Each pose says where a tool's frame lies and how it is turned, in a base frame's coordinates. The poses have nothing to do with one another.
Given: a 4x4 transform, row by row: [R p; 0 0 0 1], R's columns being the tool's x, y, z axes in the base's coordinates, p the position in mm. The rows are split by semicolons.
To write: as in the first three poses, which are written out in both.
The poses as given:
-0.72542 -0.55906 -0.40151 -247; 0.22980 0.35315 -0.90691 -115; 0.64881 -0.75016 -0.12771 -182; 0 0 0 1
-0.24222 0.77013 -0.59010 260; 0.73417 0.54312 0.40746 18; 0.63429 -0.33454 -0.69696 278; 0 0 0 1
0.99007 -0.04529 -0.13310 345; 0.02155 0.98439 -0.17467 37; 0.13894 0.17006 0.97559 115; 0 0 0 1
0.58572 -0.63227 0.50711 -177; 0.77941 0.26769 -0.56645 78; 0.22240 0.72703 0.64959 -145; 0 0 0 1
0.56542 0.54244 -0.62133 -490; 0.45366 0.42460 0.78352 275; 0.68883 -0.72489 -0.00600 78; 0 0 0 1
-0.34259 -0.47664 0.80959 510; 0.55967 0.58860 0.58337 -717; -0.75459 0.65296 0.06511 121; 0 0 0 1
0.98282 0.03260 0.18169 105; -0.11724 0.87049 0.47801 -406; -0.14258 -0.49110 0.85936 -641; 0 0 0 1
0.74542 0.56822 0.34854 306; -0.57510 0.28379 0.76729 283; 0.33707 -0.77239 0.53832 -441; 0 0 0 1
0.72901 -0.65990 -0.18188 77; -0.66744 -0.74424 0.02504 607; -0.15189 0.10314 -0.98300 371; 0 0 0 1
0.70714 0.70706 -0.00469 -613; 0.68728 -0.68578 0.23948 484; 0.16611 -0.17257 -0.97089 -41; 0 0 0 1
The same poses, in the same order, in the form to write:
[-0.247 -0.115 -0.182 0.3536 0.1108 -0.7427 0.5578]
[0.260 0.018 0.278 0.3886 -0.4774 -0.7878 -0.0231]
[0.345 0.037 0.115 0.9937 0.0867 -0.0684 0.0168]
[-0.177 0.078 -0.145 0.7910 0.4088 0.0900 0.4461]
[-0.490 0.275 0.078 0.7043 -0.5354 -0.4651 -0.0315]
[0.510 -0.717 0.121 0.5725 0.0304 0.6830 0.4525]
[0.105 -0.406 -0.641 0.9634 -0.2515 0.0841 -0.0389]
[0.306 0.283 -0.441 0.8012 -0.4804 0.0036 -0.3568]
[0.077 0.607 0.371 0.0210 0.9295 -0.3570 -0.0898]
[-0.613 0.484 -0.041 0.1123 -0.9170 -0.3801 -0.0440]

